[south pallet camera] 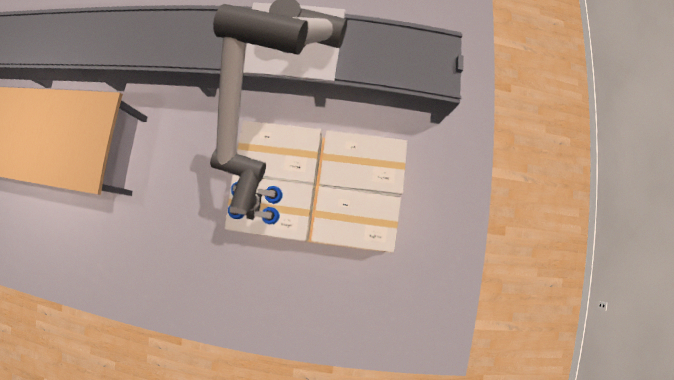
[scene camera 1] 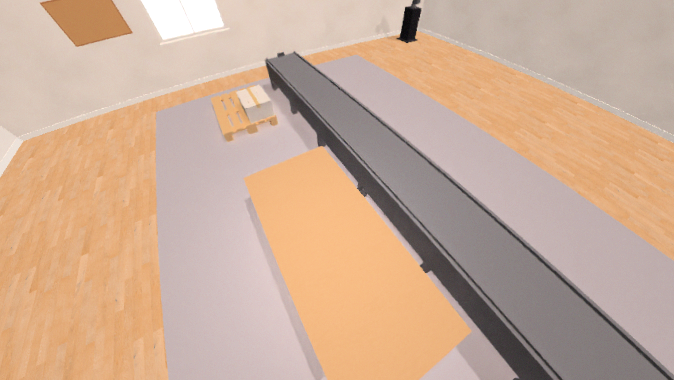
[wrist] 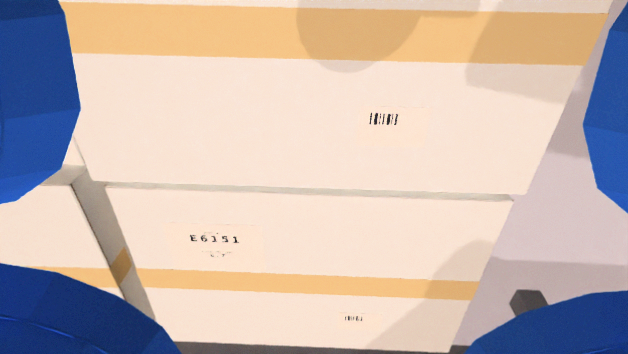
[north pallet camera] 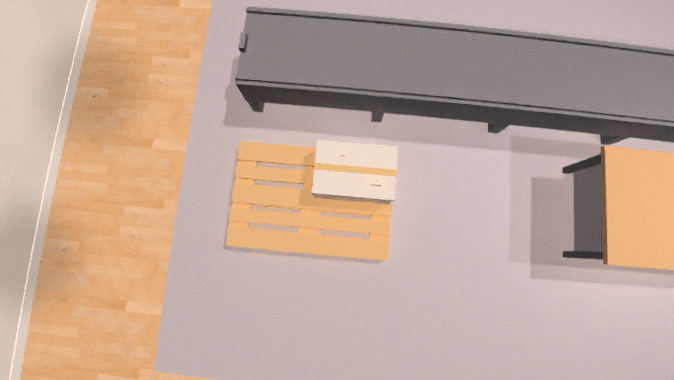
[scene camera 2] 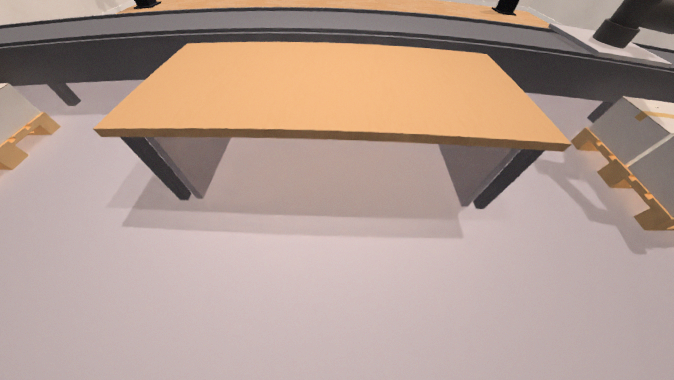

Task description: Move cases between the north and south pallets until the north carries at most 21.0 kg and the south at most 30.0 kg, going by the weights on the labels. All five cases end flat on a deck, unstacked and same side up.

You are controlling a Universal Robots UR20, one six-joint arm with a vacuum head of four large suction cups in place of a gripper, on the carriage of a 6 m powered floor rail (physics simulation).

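Pixels of known places: hand at its tool point: [wrist: 322, 250]; arm's base at its link origin: [scene camera 2: 608, 41].
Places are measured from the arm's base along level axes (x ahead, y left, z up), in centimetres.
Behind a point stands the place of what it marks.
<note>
My gripper [south pallet camera: 254, 202] {y 0.0, x 119.6, z 15.8 cm}, four blue suction cups, is open above the front left case [south pallet camera: 300, 193] {y 22.6, x 107.7, z -13.1 cm} [wrist: 225, 100] {y 11.0, x 112.9, z -13.2 cm} on the south pallet [south pallet camera: 313, 220] {y 31.5, x 123.7, z -44.7 cm} [scene camera 2: 614, 172] {y -28.0, x 100.2, z -48.9 cm}, with nothing held. Three more white taped cases lie flat there: back left [south pallet camera: 280, 138] {y 2.8, x 71.4, z -14.8 cm} [wrist: 300, 215] {y 2.7, x 95.2, z -14.8 cm}, back right [south pallet camera: 367, 152] {y 63.7, x 73.7, z -14.0 cm} and front right [south pallet camera: 357, 232] {y 63.9, x 128.4, z -17.5 cm}. In the wrist view the back left one reads E6151; its weight is too small to read surely. The front left case's weight label is out of the wrist view. One case [north pallet camera: 355, 156] {y -478.5, x 70.5, z -17.8 cm} [scene camera 1: 264, 111] {y -449.6, x 74.1, z -30.9 cm} [scene camera 2: 15, 110] {y -449.5, x 72.5, z -32.3 cm} lies flat at the rail-side right corner of the north pallet [north pallet camera: 310, 245] {y -505.1, x 134.2, z -42.7 cm} [scene camera 1: 220, 114] {y -503.0, x 133.8, z -42.6 cm}.
A wooden table [scene camera 1: 340, 260] {y -203.4, x 92.6, z -4.0 cm} [scene camera 2: 330, 90] {y -222.1, x 103.9, z -4.0 cm} [north pallet camera: 640, 210] {y -285.8, x 92.5, z -4.1 cm} [south pallet camera: 55, 135] {y -185.6, x 89.2, z -4.0 cm} stands between the pallets. The dark floor rail [scene camera 1: 425, 175] [north pallet camera: 450, 65] [south pallet camera: 125, 40] runs behind them. My arm's carriage [south pallet camera: 320, 67] {y 24.3, x 21.1, z 0.0 cm} [scene camera 2: 575, 37] {y -34.5, x 3.1, z 0.0 cm} sits on the rail beside the south pallet.
</note>
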